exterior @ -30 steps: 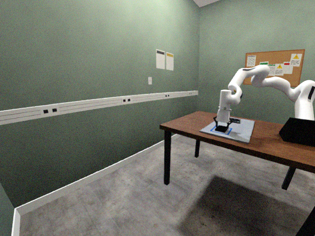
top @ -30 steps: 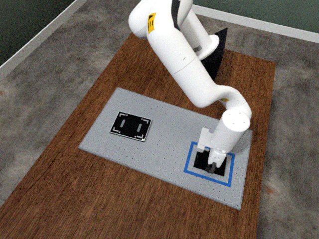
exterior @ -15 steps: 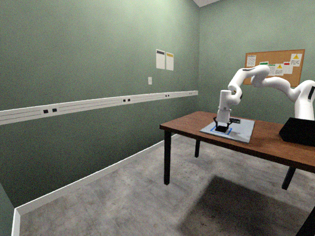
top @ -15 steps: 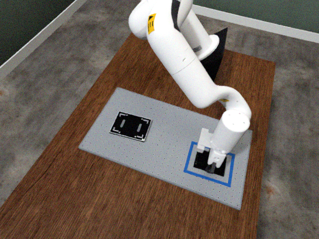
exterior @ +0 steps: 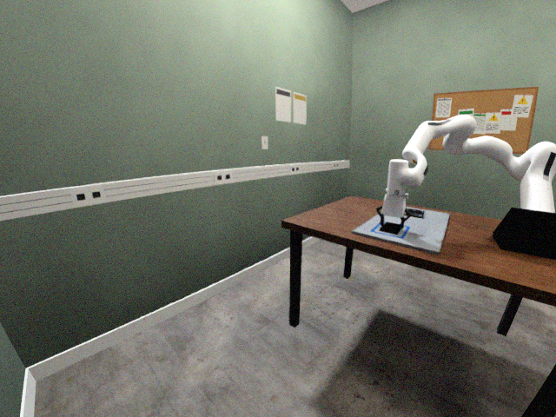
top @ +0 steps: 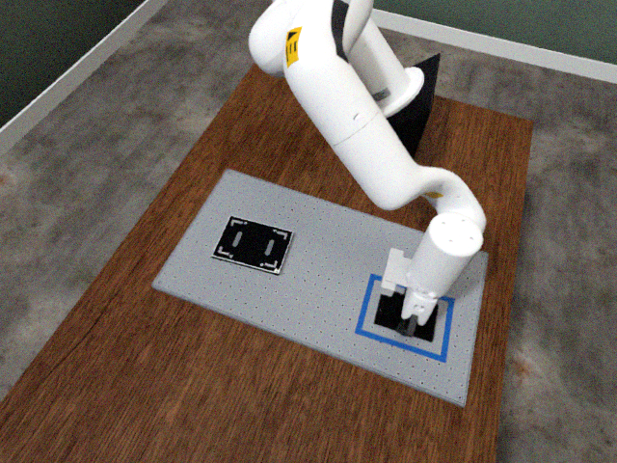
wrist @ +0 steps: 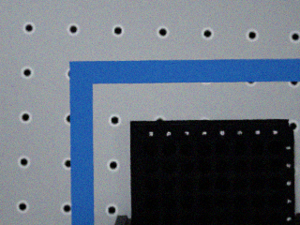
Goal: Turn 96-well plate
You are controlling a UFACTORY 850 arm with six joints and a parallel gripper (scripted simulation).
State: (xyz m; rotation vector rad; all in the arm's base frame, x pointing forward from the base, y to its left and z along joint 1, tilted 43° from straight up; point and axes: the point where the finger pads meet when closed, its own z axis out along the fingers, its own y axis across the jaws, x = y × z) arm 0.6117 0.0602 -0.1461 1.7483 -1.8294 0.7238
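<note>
The black 96-well plate is 1 cm below my hand. From my hand the other things lie so: plate nest N1: 38 cm to the right, 7 cm behind, 1 cm below.
</note>
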